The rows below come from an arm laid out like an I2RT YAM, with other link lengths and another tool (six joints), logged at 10 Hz.
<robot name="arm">
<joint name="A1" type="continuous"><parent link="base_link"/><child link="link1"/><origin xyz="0 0 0.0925" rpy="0 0 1.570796"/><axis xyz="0 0 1"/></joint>
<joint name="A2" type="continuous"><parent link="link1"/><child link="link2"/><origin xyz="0.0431 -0.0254 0.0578" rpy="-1.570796 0 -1.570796"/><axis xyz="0 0 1"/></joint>
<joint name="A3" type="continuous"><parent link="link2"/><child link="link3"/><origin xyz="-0.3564 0 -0.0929" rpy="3.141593 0 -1.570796"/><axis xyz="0 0 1"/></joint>
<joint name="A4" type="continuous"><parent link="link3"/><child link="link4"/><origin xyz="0.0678 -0.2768 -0.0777" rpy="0 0 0"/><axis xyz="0 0 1"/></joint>
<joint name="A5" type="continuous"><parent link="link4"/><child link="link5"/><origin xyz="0.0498 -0.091 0.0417" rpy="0 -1.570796 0"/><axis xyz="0 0 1"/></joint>
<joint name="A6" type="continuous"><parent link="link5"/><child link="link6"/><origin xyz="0 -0.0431 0.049" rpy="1.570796 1.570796 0"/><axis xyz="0 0 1"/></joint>
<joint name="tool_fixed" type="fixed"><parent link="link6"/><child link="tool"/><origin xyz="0.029 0.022 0.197" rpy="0 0.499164 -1.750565"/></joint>
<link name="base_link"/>
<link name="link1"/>
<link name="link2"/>
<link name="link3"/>
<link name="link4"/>
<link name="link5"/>
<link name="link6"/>
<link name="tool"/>
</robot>
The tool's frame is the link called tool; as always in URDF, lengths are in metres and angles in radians. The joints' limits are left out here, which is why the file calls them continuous.
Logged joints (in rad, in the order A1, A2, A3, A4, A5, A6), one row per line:
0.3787, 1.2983, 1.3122, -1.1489, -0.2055, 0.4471
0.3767, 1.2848, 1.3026, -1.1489, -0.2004, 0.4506
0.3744, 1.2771, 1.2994, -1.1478, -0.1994, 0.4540
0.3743, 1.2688, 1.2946, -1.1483, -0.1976, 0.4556
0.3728, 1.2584, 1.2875, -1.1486, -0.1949, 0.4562
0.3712, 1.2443, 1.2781, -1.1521, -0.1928, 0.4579
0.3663, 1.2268, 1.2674, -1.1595, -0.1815, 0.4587
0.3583, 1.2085, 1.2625, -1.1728, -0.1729, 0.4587
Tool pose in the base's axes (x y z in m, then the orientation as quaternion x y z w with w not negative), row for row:
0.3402, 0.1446, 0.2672, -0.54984, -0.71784, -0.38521, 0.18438
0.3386, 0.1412, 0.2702, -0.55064, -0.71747, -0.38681, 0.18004
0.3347, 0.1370, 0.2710, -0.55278, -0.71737, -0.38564, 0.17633
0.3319, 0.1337, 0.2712, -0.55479, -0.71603, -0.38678, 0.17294
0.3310, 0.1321, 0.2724, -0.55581, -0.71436, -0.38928, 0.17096
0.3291, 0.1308, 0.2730, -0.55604, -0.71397, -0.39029, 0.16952
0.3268, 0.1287, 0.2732, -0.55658, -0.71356, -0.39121, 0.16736
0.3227, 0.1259, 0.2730, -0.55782, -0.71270, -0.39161, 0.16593
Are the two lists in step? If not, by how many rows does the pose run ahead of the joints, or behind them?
The pose runs 2 rows behind the joints: the pose in row i belongs to the joints in row i - 2.
